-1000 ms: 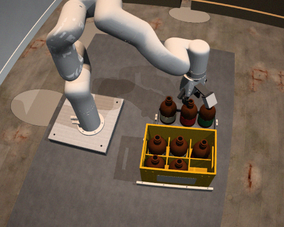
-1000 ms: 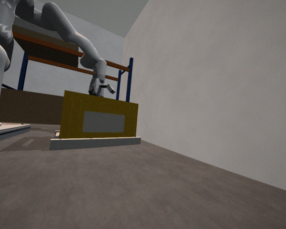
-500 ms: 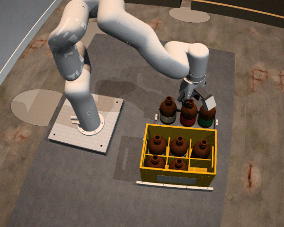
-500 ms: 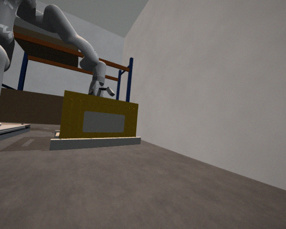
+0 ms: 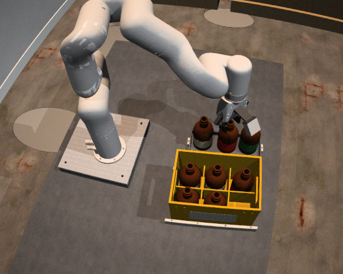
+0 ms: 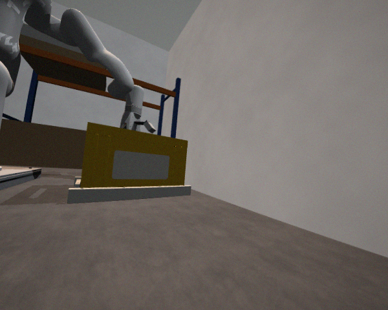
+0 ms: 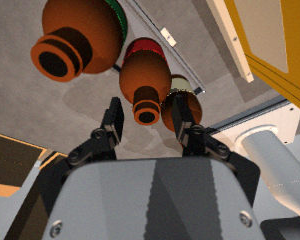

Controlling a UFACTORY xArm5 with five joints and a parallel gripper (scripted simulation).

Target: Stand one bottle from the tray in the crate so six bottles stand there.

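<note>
Now: the tray 150 mm below my hand. From my hand the other things lie so: yellow crate 220 mm to the right, 70 mm below, 50 mm behind.
</note>
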